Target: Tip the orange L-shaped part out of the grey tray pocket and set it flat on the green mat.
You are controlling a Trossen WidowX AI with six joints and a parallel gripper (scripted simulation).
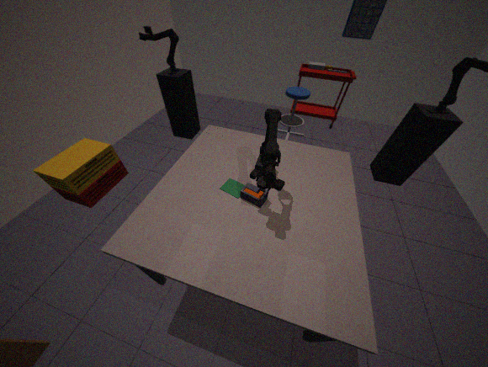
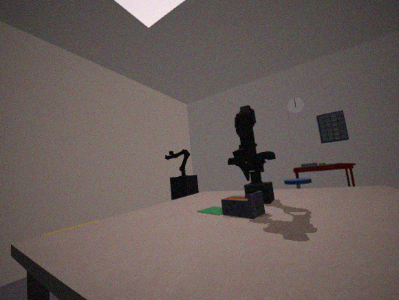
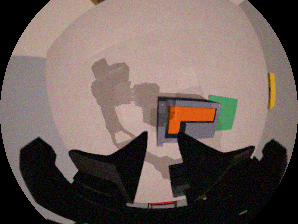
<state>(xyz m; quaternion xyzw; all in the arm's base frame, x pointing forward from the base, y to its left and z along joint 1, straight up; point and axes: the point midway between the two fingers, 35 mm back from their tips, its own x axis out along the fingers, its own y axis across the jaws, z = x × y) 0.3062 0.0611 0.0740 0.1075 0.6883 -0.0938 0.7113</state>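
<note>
The orange L-shaped part is 30 mm behind my gripper tip, 60 mm to the right of it and 90 mm below it. Round my gripper tip: green mat 70 mm behind, 210 mm to the right, 150 mm below.
</note>
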